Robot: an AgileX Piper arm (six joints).
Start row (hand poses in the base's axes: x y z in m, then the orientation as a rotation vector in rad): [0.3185 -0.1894 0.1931 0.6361 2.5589 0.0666]
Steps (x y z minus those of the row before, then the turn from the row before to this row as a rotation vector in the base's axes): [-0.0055 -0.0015 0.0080 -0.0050 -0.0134 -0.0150]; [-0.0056 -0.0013 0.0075 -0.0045 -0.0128 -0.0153]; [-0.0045 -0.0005 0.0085 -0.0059 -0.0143 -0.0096]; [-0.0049 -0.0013 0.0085 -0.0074 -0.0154 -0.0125]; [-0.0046 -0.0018 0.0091 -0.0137 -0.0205 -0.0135]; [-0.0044 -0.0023 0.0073 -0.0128 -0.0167 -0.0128]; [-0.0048 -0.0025 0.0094 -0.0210 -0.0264 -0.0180]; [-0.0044 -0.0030 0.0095 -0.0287 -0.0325 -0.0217]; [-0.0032 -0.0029 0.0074 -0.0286 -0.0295 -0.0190]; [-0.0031 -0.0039 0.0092 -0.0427 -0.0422 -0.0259]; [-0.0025 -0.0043 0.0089 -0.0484 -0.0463 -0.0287]
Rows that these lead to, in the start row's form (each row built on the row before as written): [0.3130 -0.1909 0.2011 0.6507 2.5404 0.0592]; [0.3074 -0.1922 0.2086 0.6659 2.5223 0.0521]; [0.3029 -0.1927 0.2171 0.6729 2.5045 0.0458]; [0.2980 -0.1940 0.2256 0.6826 2.4844 0.0370]; [0.2934 -0.1958 0.2347 0.6899 2.4581 0.0218]; [0.2890 -0.1981 0.2420 0.6972 2.4357 0.0068]; [0.2842 -0.2006 0.2514 0.7053 2.4008 -0.0166]; [0.2798 -0.2036 0.2609 0.7130 2.3573 -0.0481]; [0.2766 -0.2065 0.2683 0.7176 2.3173 -0.0789]; [0.2735 -0.2104 0.2775 0.7212 2.2597 -0.1235]; [0.2710 -0.2147 0.2864 0.7238 2.1955 -0.1730]
